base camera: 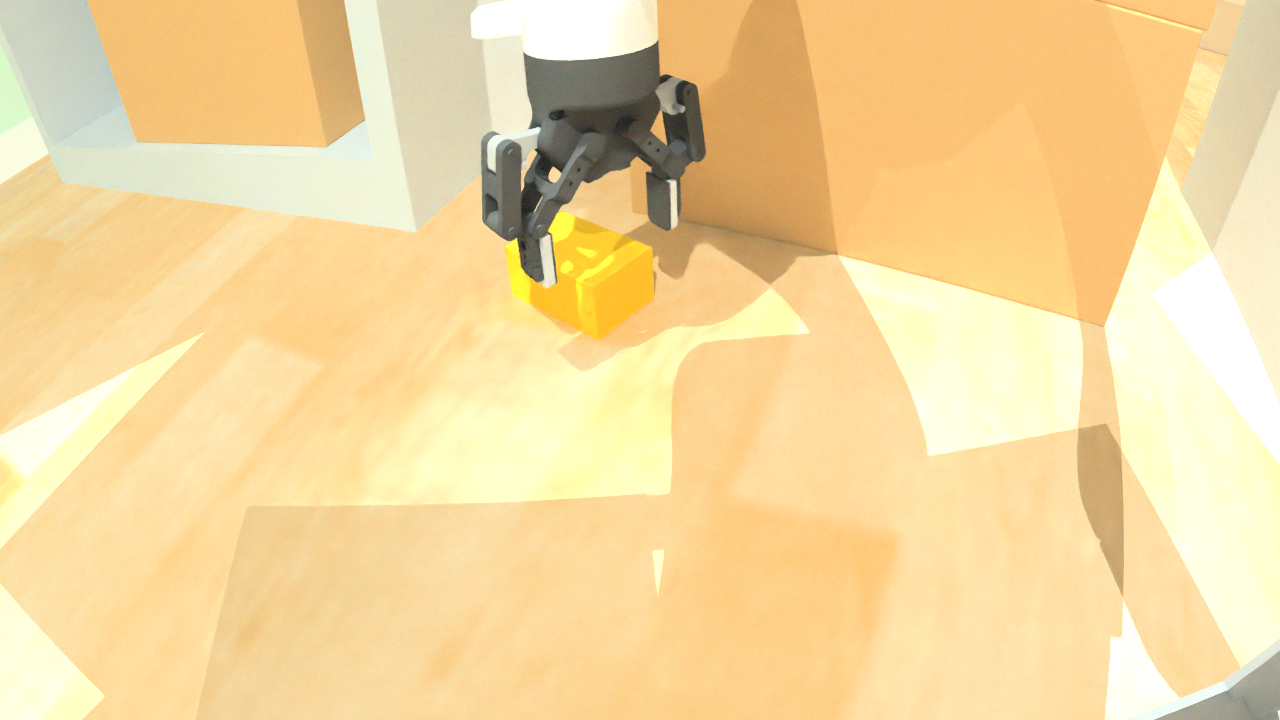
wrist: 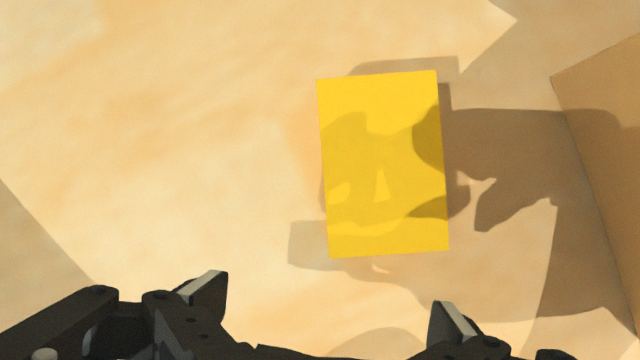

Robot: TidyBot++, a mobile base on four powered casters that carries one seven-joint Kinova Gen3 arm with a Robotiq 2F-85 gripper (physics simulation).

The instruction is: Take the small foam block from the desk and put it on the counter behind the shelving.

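Frame: origin at the arm's base, x ahead, y left, z up, level; millimetres.
Where they show: gripper, fingertip midpoint: (base camera: 605, 251) (wrist: 326, 309).
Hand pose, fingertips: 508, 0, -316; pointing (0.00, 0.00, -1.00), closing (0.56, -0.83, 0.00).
Each offset is from my fingertips to the top centre of the thing, as dx, dy, dz. "spot": to the spot under its first point. Level surfaces: height alone.
The small foam block @(+63, +21, -35) (base camera: 617, 291) (wrist: 382, 160), a yellow rectangular block, lies flat on a light wooden surface @(dz -80) (base camera: 447, 420) (wrist: 150, 165). My gripper (base camera: 604, 231) (wrist: 326, 309) is open and points down, with nothing between its fingers. In the base camera view it hangs above the block, and one finger covers part of the block's left side. In the wrist view the fingertips are below the block in the picture, apart from it, and the block sits a little right of the middle between them. The counter behind the shelving cannot be made out.
A large orange-brown wooden panel (base camera: 939, 170) (wrist: 620, 165) stands close behind and right of the block. A pale grey shelf unit (base camera: 438, 107) stands at the upper left, with a wooden box @(spot: +342, +434, +95) (base camera: 214, 71) in it. A pale upright panel (base camera: 1244, 188) stands at the right edge.
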